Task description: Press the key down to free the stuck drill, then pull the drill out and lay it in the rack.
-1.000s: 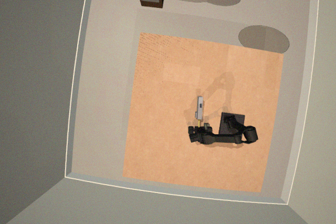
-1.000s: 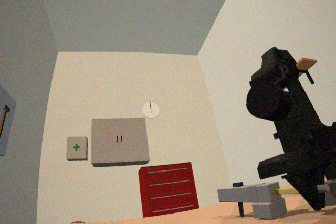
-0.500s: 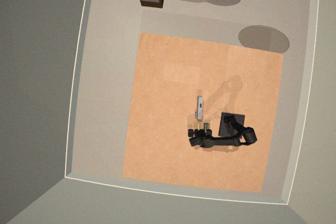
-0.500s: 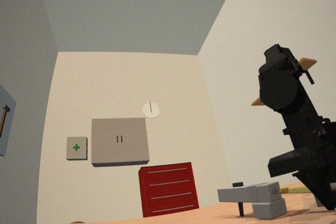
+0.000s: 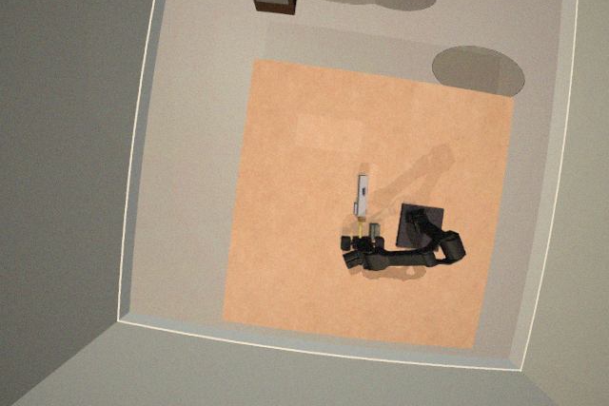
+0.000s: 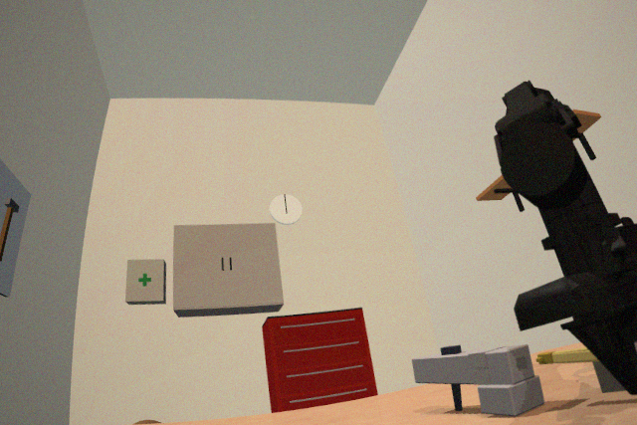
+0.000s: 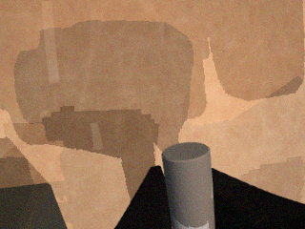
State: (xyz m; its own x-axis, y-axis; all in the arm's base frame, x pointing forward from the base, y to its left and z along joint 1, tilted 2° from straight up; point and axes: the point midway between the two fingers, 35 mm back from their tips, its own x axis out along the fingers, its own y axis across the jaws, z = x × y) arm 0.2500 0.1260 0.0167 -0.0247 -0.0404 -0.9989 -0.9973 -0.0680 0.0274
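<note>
Right now the drill is 40 mm to the right of my gripper tip and 40 mm above it. From my gripper tip the other things lie so: dark key 10 mm ahead, 230 mm to the right, 40 mm above; rack 70 mm behind, 40 mm to the right, 10 mm above.
</note>
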